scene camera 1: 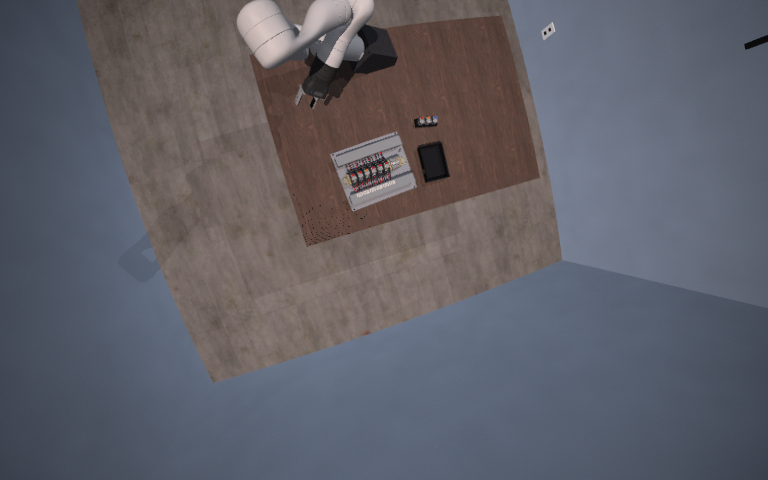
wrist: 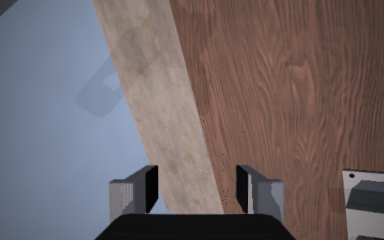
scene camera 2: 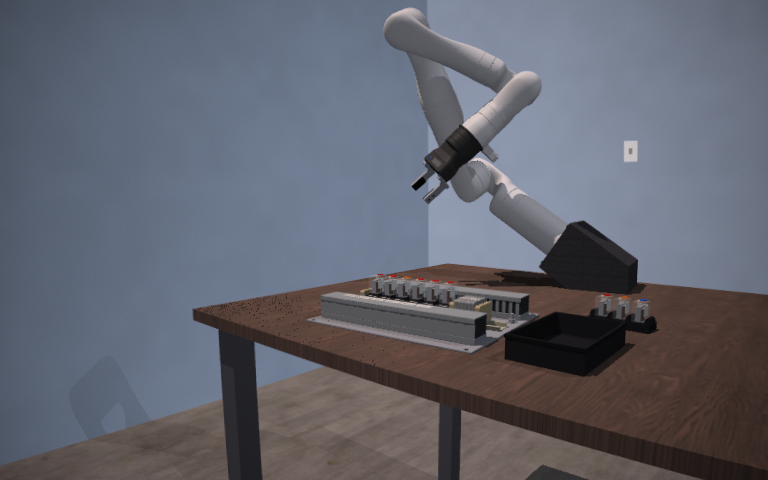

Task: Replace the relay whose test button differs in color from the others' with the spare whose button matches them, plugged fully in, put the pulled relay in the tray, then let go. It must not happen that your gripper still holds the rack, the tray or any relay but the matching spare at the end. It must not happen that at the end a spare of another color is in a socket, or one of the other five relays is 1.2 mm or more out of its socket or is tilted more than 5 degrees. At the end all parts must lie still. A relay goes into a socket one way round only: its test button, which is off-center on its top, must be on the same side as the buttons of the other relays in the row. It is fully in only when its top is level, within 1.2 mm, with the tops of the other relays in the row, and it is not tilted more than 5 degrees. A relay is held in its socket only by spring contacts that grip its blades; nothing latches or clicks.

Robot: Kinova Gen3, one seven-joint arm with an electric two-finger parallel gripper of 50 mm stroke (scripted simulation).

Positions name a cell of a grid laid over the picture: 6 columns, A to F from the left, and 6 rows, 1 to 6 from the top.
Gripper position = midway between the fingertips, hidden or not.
Note:
In view: the gripper (scene camera 2: D3) and a black tray (scene camera 2: E5).
The black tray is seen too in scene camera 1 (scene camera 1: D2). The gripper is seen too in scene camera 1 (scene camera 1: C2) and in the wrist view (wrist: D5). The wrist view misses the black tray: it is out of frame.

